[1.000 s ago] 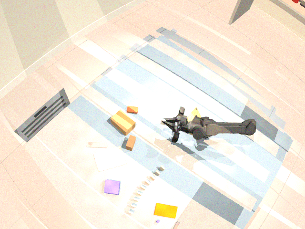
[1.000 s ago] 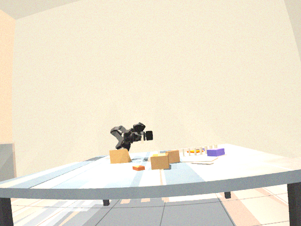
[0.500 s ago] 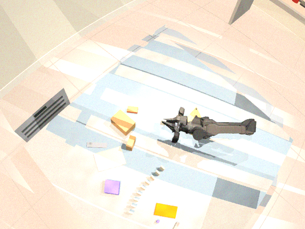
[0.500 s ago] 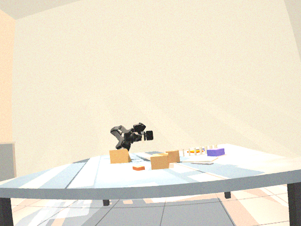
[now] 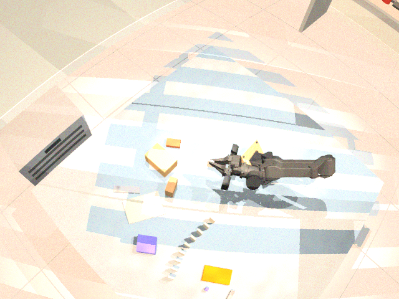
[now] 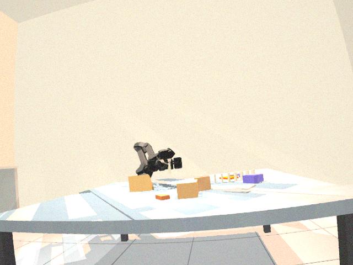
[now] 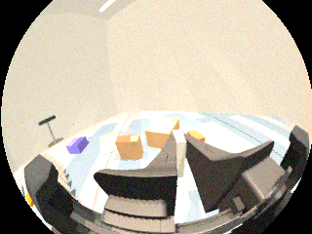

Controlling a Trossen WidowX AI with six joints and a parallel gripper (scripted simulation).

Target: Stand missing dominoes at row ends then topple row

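Now: the tan block 150 mm ahead of my gripper tip, 70 mm to the right of it and 100 mm below it. Also, from my gripper tip: tan box: 90 mm ahead, 180 mm to the right, 100 mm below; then orange block: 20 mm behind, 200 mm to the right, 120 mm below; then sheet: 290 mm ahead, 110 mm to the right, 130 mm below.
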